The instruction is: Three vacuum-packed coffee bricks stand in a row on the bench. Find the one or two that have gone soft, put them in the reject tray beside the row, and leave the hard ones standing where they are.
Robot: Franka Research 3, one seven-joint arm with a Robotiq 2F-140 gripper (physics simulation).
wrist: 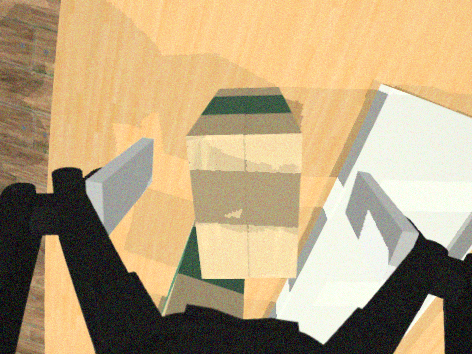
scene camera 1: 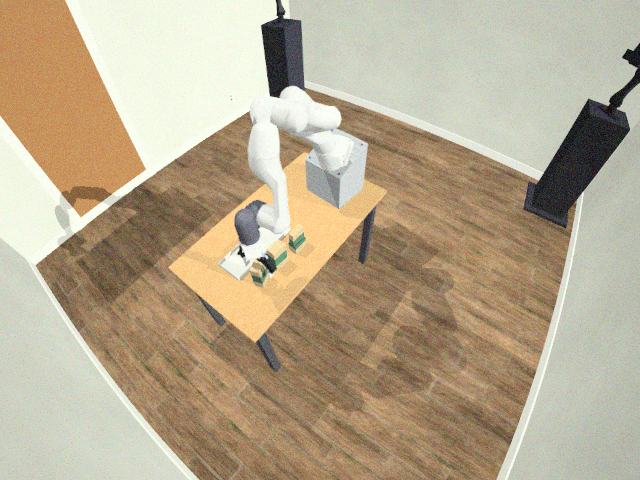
white reject tray: wrist; scene camera 1
same spot on white reject tray: (wrist: 409,145) = (scene camera 1: 238,270)
